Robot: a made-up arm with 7 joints. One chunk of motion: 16 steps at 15 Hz.
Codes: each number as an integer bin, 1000 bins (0 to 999) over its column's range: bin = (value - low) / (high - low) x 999, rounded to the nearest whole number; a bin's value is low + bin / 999 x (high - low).
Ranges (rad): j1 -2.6..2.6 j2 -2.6..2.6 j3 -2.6..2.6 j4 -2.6..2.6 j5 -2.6..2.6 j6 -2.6..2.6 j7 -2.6..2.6
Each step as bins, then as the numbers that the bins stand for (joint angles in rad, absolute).
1 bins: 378 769 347 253 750 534 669
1 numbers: -0.6324 1.4028 -0.7938 -1.2831 1.3039 0.1796 0.8823
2 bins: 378 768 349 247 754 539 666
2 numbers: -0.6324 1.3976 -0.7834 -1.3143 1.3247 0.2056 0.8667
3 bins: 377 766 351 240 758 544 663
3 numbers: -0.6376 1.3872 -0.7730 -1.3508 1.3455 0.2316 0.8511
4 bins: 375 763 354 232 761 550 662
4 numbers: -0.6480 1.3716 -0.7574 -1.3924 1.3612 0.2629 0.8458
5 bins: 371 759 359 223 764 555 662
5 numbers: -0.6689 1.3508 -0.7313 -1.4392 1.3768 0.2889 0.8458
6 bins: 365 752 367 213 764 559 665
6 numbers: -0.7001 1.3143 -0.6897 -1.4913 1.3768 0.3097 0.8615
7 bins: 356 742 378 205 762 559 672
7 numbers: -0.7469 1.2623 -0.6324 -1.5329 1.3664 0.3097 0.8979
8 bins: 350 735 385 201 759 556 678
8 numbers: -0.7782 1.2258 -0.5960 -1.5538 1.3508 0.2941 0.9291
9 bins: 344 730 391 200 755 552 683
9 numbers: -0.8094 1.1998 -0.5648 -1.5590 1.3299 0.2733 0.9552
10 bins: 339 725 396 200 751 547 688
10 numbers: -0.8354 1.1738 -0.5387 -1.5590 1.3091 0.2472 0.9812
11 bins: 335 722 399 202 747 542 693
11 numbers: -0.8563 1.1582 -0.5231 -1.5485 1.2883 0.2212 1.0072
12 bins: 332 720 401 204 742 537 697
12 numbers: -0.8719 1.1477 -0.5127 -1.5381 1.2623 0.1952 1.0280
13 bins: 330 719 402 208 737 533 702
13 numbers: -0.8823 1.1425 -0.5075 -1.5173 1.2362 0.1744 1.0541
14 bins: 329 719 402 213 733 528 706
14 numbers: -0.8875 1.1425 -0.5075 -1.4913 1.2154 0.1483 1.0749
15 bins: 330 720 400 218 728 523 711
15 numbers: -0.8823 1.1477 -0.5179 -1.4653 1.1894 0.1223 1.1009
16 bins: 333 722 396 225 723 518 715
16 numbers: -0.8667 1.1582 -0.5387 -1.4288 1.1634 0.0963 1.1217
